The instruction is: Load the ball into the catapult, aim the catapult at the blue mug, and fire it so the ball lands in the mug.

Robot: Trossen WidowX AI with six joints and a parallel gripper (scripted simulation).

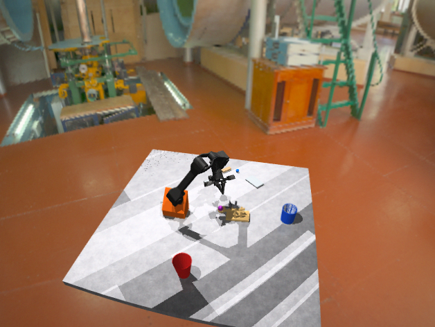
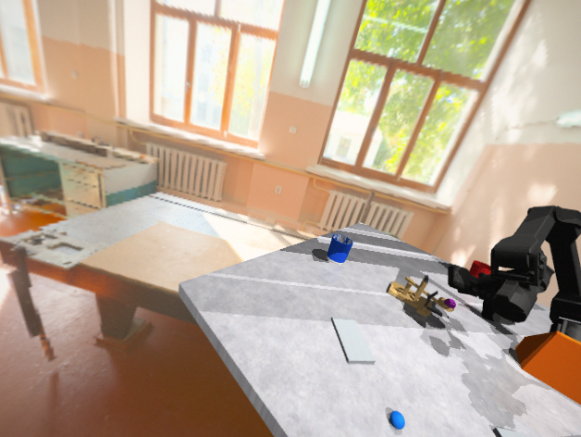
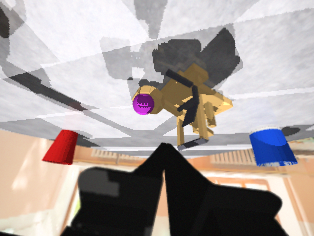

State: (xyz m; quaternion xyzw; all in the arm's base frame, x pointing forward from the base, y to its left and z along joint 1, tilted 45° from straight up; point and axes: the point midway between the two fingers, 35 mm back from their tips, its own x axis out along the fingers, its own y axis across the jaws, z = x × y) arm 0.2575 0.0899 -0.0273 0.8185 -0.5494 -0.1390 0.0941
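The purple ball lies 10 mm behind my gripper tip, 50 mm to the right of it and 70 mm below it. Round my gripper tip: blue mug: 410 mm ahead, 20 mm to the right, 100 mm below; then grey flat plate: 180 mm ahead, 320 mm to the left, 130 mm below; then wooden catapult: 60 mm ahead, 20 mm to the right, 80 mm below.
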